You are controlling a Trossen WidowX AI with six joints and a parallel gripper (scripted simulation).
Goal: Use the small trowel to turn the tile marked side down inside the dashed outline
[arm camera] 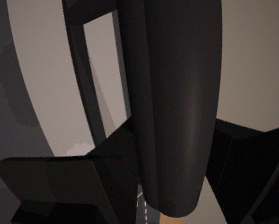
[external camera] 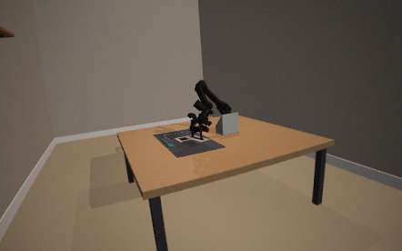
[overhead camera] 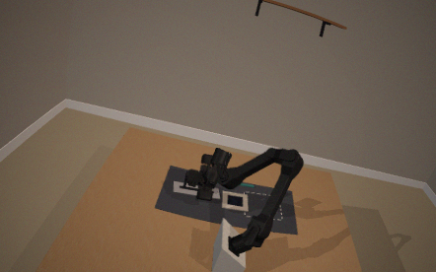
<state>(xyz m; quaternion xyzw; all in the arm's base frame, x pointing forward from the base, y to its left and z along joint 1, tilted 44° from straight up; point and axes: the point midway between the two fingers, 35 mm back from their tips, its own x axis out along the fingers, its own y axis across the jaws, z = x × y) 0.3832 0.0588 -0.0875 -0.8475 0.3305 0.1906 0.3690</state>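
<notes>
My gripper tip is 160 mm to the left of the tile, 90 mm above it and 10 mm past it. The rest, counted from my gripper tip: teal flat tool: 140 mm to the right, 130 mm ahead, 90 mm below.
</notes>
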